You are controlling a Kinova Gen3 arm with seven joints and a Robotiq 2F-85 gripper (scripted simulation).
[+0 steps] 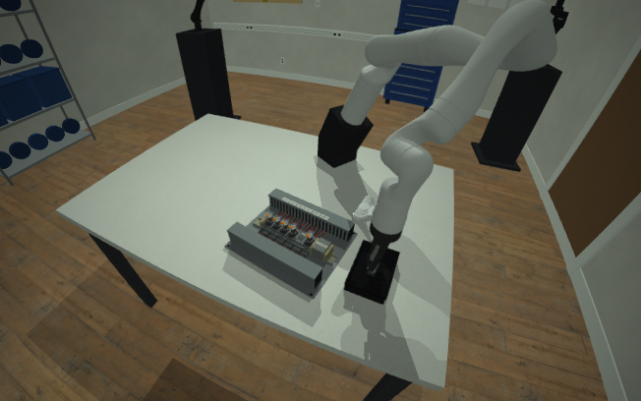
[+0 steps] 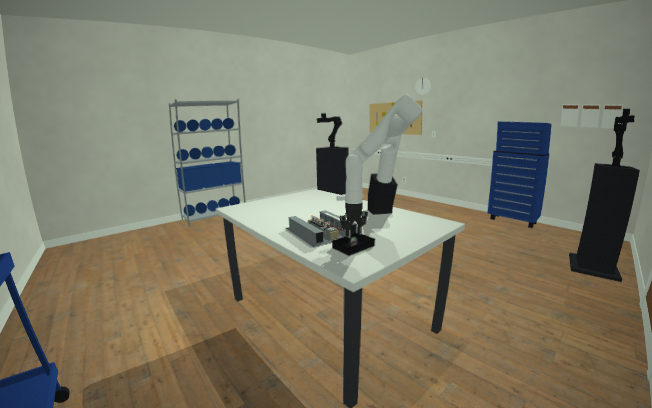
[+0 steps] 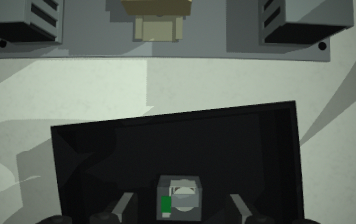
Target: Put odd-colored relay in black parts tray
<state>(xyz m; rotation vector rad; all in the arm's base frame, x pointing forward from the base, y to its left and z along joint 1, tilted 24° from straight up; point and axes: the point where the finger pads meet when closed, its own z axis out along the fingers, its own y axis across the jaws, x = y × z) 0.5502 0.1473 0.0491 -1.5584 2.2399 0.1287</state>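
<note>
The relay lies 40 mm below my hand. Round my hand: grey relay panel: 250 mm to the right, 60 mm behind, 40 mm below; black parts tray: 50 mm below.
</note>
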